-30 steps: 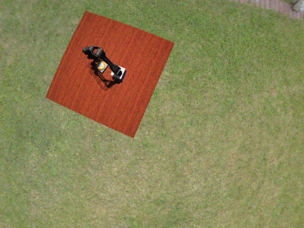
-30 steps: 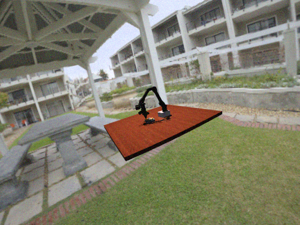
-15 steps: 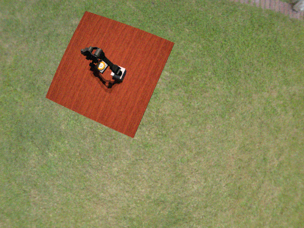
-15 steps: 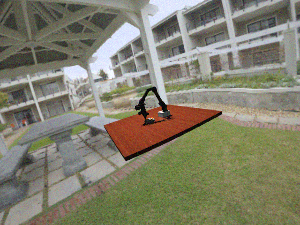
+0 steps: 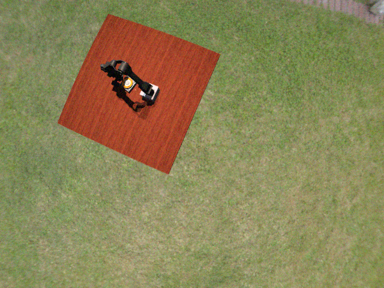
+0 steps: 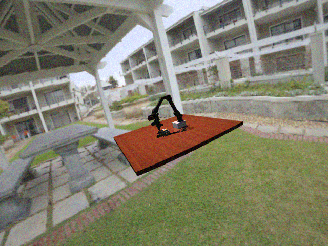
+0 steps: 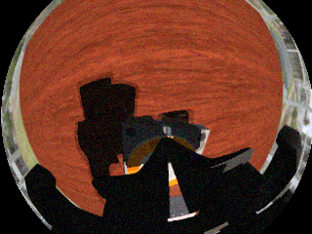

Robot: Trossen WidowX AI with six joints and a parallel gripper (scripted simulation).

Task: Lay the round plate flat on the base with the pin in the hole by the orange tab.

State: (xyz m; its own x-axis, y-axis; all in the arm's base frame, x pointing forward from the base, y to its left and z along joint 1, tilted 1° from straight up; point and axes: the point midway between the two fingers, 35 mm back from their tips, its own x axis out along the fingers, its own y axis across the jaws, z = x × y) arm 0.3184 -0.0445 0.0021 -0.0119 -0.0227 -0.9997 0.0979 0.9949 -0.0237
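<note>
Now: the round plate 30 mm behind my gripper tip and 10 mm to the left of it. Also, from my gripper tip: grey square base: 50 mm behind, 10 mm to the left, 20 mm below.
</note>
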